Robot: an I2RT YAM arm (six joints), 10 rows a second.
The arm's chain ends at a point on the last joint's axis. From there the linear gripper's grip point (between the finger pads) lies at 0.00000 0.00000 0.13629 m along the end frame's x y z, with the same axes.
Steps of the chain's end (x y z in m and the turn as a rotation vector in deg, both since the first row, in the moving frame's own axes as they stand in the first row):
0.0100 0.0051 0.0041 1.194 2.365 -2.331
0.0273 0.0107 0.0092 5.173 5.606 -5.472
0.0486 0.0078 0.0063 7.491 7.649 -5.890
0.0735 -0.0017 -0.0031 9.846 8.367 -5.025
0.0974 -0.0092 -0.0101 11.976 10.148 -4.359
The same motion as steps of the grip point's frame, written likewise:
0.0156 0.0021 0.0040 1.194 2.365 -2.331
0.0400 -0.0022 0.0080 5.173 5.606 -5.472
0.0657 -0.0108 0.0039 7.491 7.649 -5.890
0.0922 -0.0258 -0.0065 9.846 8.367 -5.025
0.1201 -0.0382 -0.0152 11.976 10.148 -4.359

